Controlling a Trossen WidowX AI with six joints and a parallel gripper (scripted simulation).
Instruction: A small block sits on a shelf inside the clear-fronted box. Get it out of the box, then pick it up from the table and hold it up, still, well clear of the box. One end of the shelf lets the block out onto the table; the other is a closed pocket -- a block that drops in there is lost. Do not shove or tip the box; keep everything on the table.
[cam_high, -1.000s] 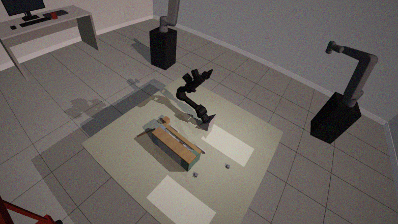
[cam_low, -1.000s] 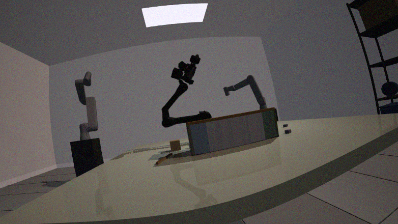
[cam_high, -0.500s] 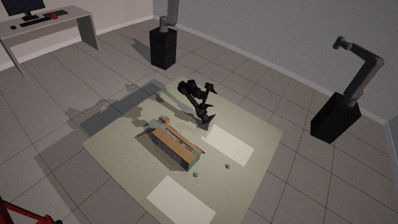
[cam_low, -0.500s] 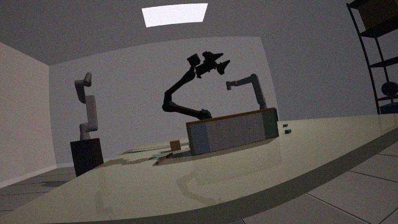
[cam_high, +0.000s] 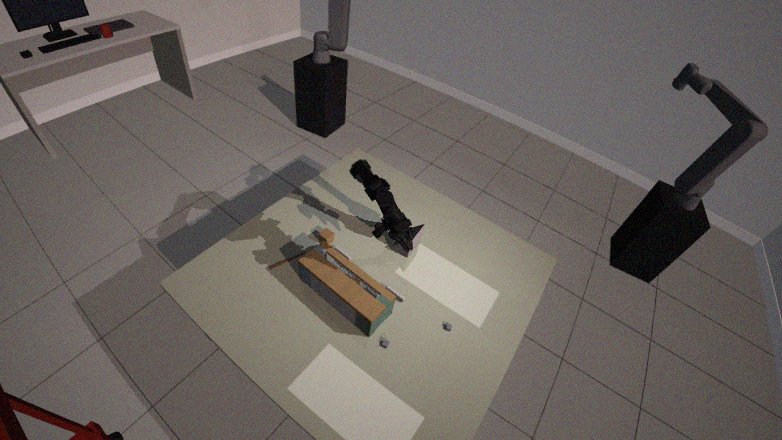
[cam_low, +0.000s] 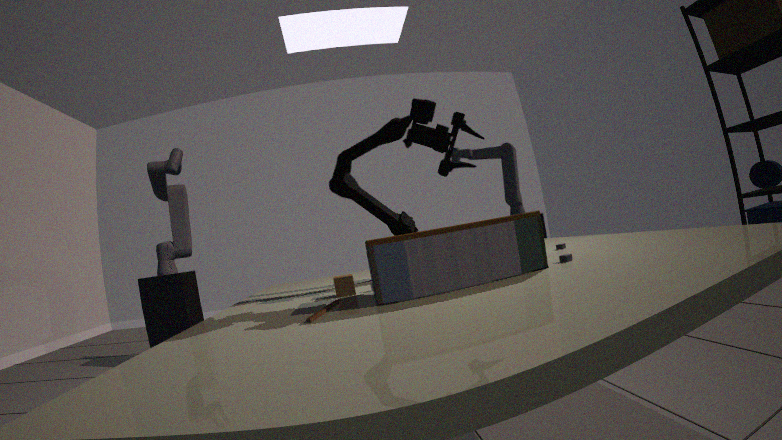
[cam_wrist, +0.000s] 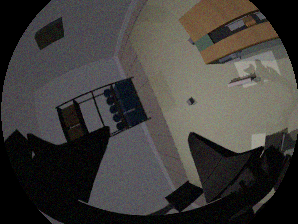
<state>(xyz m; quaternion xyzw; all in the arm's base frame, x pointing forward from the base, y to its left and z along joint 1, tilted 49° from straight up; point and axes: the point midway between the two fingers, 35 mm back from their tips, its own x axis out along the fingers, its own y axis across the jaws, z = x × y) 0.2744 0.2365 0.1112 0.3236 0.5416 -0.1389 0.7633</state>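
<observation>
Right now the brown block is 230 mm below my gripper tip, 160 mm to the right of it and 80 mm ahead of it. From my gripper tip the other things lie so: long box: 260 mm below, 180 mm to the right, 60 mm ahead; then thin wooden stick: 490 mm to the right, 320 mm below, 90 mm ahead.
</observation>
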